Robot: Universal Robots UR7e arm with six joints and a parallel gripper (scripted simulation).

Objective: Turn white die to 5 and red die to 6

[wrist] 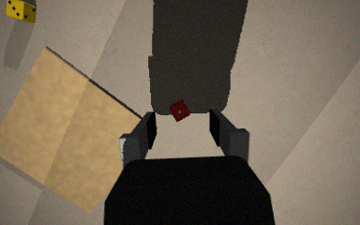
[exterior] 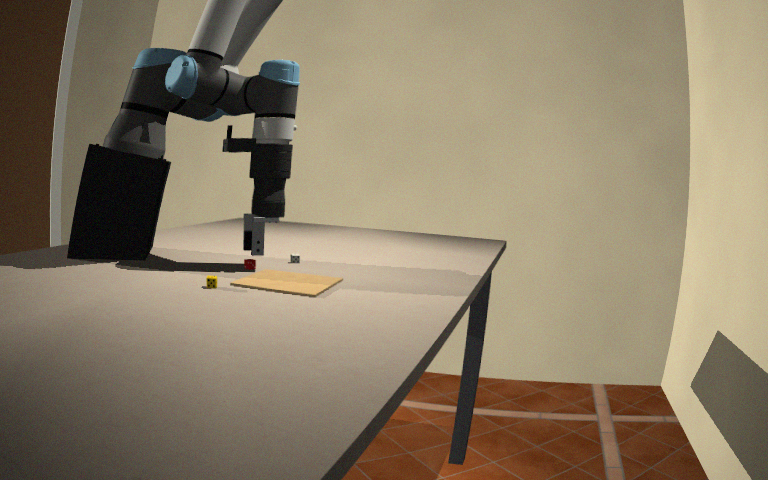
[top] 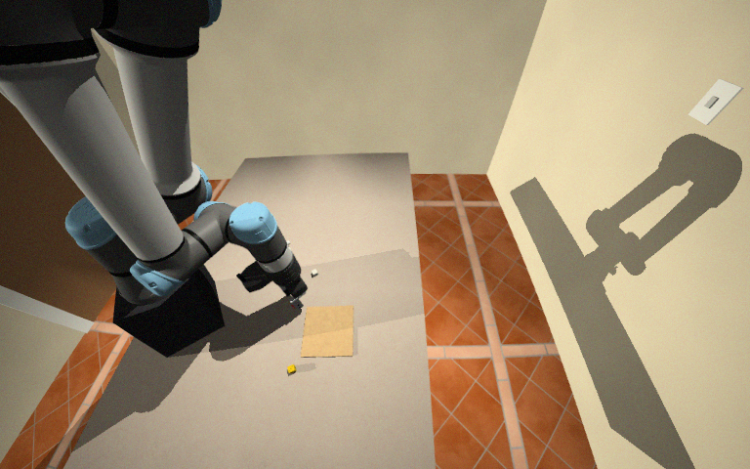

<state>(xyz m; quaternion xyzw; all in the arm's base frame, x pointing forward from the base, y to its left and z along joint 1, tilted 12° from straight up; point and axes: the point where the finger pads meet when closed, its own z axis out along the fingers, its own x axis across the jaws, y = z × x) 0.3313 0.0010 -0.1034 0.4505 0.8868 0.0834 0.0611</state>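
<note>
My hand is 1 cm to the left of the red die and 4 cm above it. Also, from my hand: white die: 5 cm ahead, 10 cm to the left, 4 cm below; yellow die: 18 cm to the right, 4 cm below; tan mat: 9 cm ahead, 9 cm to the right, 4 cm below.
</note>
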